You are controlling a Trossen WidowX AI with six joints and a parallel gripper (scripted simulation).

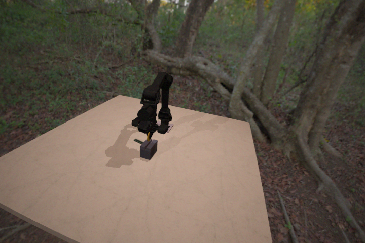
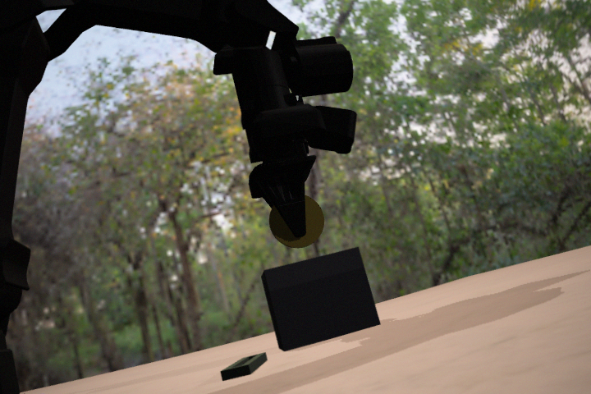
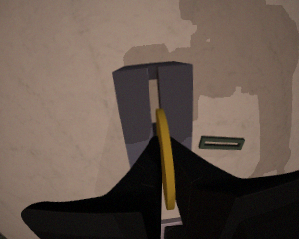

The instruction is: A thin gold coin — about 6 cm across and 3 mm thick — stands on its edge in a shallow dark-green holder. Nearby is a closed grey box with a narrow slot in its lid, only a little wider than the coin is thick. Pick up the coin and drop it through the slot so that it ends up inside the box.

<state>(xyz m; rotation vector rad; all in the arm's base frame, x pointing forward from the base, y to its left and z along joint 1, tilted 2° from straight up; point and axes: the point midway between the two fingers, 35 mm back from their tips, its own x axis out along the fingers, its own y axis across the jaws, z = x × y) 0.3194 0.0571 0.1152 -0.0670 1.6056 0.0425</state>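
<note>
Right now the gold coin is 20 mm above my gripper tip.
</note>
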